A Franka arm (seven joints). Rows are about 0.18 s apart.
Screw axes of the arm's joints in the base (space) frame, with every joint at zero. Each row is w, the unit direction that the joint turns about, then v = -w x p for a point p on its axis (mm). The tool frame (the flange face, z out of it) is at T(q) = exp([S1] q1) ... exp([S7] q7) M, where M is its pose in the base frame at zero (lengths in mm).
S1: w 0 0 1 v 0.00 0.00 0.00
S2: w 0 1 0 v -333.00 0.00 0.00
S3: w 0 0 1 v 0.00 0.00 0.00
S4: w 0 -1 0 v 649.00 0.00 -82.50
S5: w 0 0 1 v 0.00 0.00 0.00
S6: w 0 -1 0 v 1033.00 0.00 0.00
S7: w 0 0 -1 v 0.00 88.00 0.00
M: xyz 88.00 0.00 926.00 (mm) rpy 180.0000 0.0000 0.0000 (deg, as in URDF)
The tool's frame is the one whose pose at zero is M.
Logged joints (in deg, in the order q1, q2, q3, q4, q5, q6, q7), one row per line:
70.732, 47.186, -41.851, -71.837, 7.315, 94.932, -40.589
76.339, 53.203, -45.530, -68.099, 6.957, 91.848, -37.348
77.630, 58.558, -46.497, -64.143, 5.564, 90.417, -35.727
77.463, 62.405, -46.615, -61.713, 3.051, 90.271, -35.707
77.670, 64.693, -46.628, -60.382, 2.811, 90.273, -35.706
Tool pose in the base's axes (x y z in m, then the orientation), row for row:
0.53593, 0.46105, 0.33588, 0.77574, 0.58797, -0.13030, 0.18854
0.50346, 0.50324, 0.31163, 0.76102, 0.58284, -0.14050, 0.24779
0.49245, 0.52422, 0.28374, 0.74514, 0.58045, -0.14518, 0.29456
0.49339, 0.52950, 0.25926, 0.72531, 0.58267, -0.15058, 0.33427
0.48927, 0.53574, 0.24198, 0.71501, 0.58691, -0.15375, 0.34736
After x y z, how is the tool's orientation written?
As a quaternion, x y z w.
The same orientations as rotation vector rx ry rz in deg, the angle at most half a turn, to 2 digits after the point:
125.01, 94.75, -21.00
118.85, 91.03, -21.94
113.64, 88.52, -22.14
108.47, 87.14, -22.52
106.25, 87.22, -22.85

